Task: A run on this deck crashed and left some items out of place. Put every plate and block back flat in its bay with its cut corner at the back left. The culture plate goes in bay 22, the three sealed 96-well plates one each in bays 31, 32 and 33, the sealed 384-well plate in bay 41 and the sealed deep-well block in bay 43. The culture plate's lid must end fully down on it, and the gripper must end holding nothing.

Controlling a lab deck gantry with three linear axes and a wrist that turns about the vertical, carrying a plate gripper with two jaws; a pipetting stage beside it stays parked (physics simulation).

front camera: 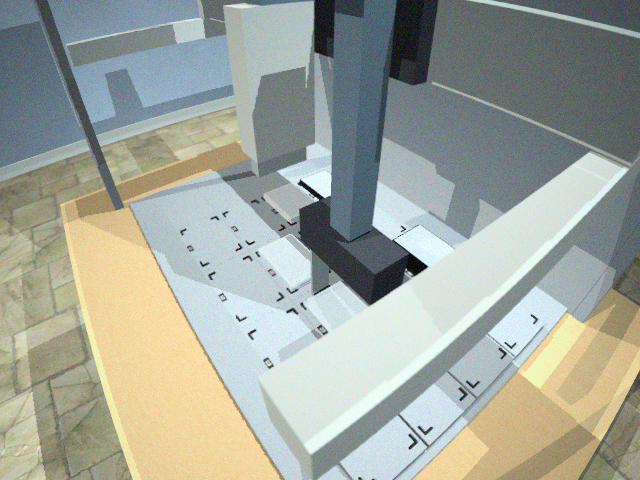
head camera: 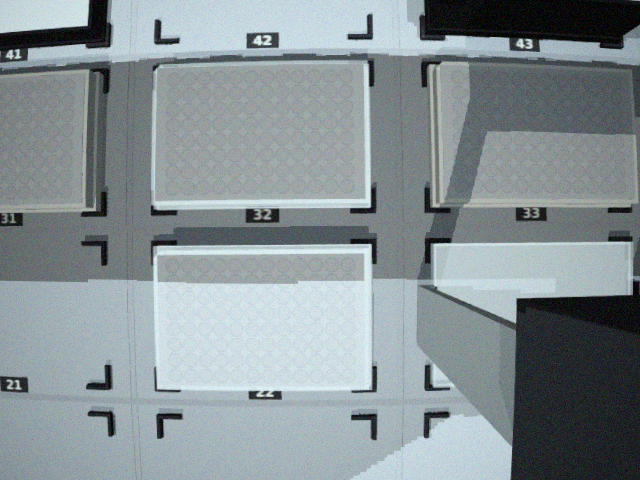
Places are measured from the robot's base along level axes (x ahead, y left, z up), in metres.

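Pixels of known places: gripper, between the fingertips: (front camera: pixel 343 315); robot's base, origin of its link: (front camera: pixel 181 232).
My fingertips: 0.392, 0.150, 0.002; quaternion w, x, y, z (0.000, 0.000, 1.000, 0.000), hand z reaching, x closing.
Observation:
For each thing: its middle in the pictures, then the offset to it from my fingertips, as dx, dy, dz. "pt": a spot on its surface instead. Level surfaces: height alone.
- clear culture-plate lid, middle of its body: (head camera: pixel 534 312) (front camera: pixel 344 314) +0.000, +0.000, +0.002
- white-rimmed culture plate, middle of its body: (head camera: pixel 261 318) (front camera: pixel 291 259) -0.164, +0.000, +0.005
- bay 31, a spot on its surface: (head camera: pixel 38 139) pt -0.297, +0.107, +0.012
- bay 32, a spot on its surface: (head camera: pixel 262 134) pt -0.162, +0.105, +0.012
- bay 33, a spot on its surface: (head camera: pixel 558 160) pt +0.010, +0.091, +0.012
- black-sided 384-well plate, middle of its body: (front camera: pixel 326 187) -0.328, +0.214, +0.005
- black deep-well block, middle of its body: (front camera: pixel 427 256) +0.000, +0.214, +0.019
- deck, height of its surface: dz -0.002
The clear culture-plate lid (front camera: pixel 338 305) (head camera: pixel 491 266) lies level within bay 23's corner marks. My gripper (front camera: pixel 356 315) (head camera: pixel 531 314) is turned with its jaws at the lid's short ends and looks shut on it; the right jaw is mostly hidden. The white-rimmed culture plate (front camera: pixel 289 260) (head camera: pixel 263 330) sits flat in bay 22. Sealed 96-well plates stand in bay 31 (front camera: pixel 288 201) (head camera: pixel 38 139), bay 32 (head camera: pixel 262 134) and bay 33 (head camera: pixel 558 160). The black-sided 384-well plate (front camera: pixel 317 181) (head camera: pixel 43 15) is in bay 41, the black deep-well block (front camera: pixel 424 246) (head camera: pixel 527 20) in bay 43.
In the front view a pale gantry beam (front camera: pixel 392 361) crosses the foreground, and a blue-grey column (front camera: pixel 356 129) rises from the gripper body. A pale upright (front camera: pixel 279 113) stands at the back left. Black corner marks and numbered labels line the deck (front camera: pixel 170 242).

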